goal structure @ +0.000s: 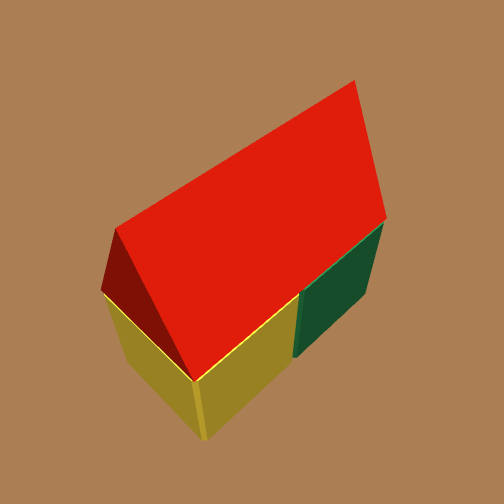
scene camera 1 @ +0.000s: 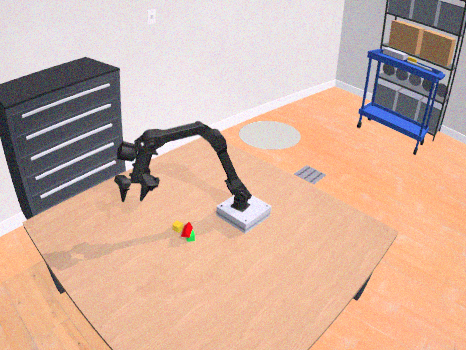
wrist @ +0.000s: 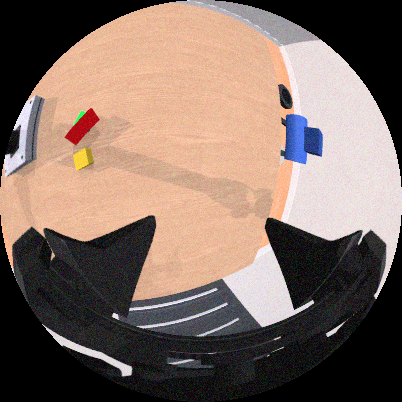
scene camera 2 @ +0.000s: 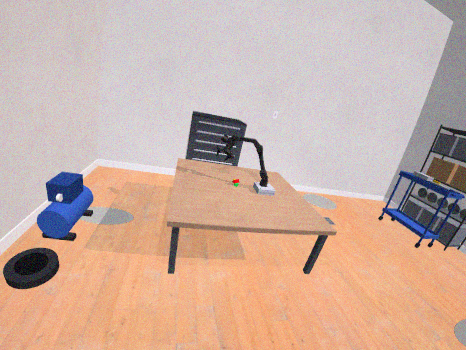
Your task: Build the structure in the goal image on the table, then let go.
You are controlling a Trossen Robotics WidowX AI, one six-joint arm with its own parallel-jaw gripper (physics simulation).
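Frame: origin at the arm's base, x ahead, y left, z up, level; centimetres.
Seen in the pictures: gripper, fingertip midpoint: [scene camera 1: 131, 201] [wrist: 212, 222] [scene camera 2: 220, 158]; arm's base at its link origin: [scene camera 1: 240, 205] [scene camera 2: 263, 185].
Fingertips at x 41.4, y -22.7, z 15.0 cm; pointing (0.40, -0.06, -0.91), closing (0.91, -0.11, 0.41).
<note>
Offsets run from my fingertips to a thing's middle. Level surfaces: height alone.
A red block @[dx -15.4, dy +14.0, dz -16.6 cm] [scene camera 1: 187, 230] [scene camera 2: 236, 181] [wrist: 82, 126] appears tilted and overlaps a green block @[dx -15.9, dy +15.7, dz -18.9 cm] [scene camera 1: 191, 237] [scene camera 2: 236, 185] [wrist: 79, 117], which it partly hides. Whether the red block rests on the green one or leans on it is hard to tell. A yellow block @[dx -16.9, dy +8.0, dz -18.9 cm] [scene camera 1: 177, 226] [wrist: 83, 158] stands beside them, apart from the red block in the wrist view. The blocks are on the wooden table @[dz -20.6 cm] [scene camera 1: 280, 280] [scene camera 2: 215, 210] [wrist: 190, 90]. My gripper [scene camera 1: 132, 200] [scene camera 2: 224, 156] [wrist: 212, 222] is open and empty, high above the table and well away from the blocks, toward the drawer cabinet.
The arm's pale base [scene camera 1: 245, 218] [scene camera 2: 264, 190] [wrist: 30, 135] stands on the table near the blocks. A dark drawer cabinet [scene camera 1: 70, 130] [scene camera 2: 215, 135] [wrist: 185, 310] stands beyond the table edge. A blue cart [scene camera 1: 395, 122] and a blue compressor [scene camera 2: 65, 212] [wrist: 296, 139] are on the floor.
</note>
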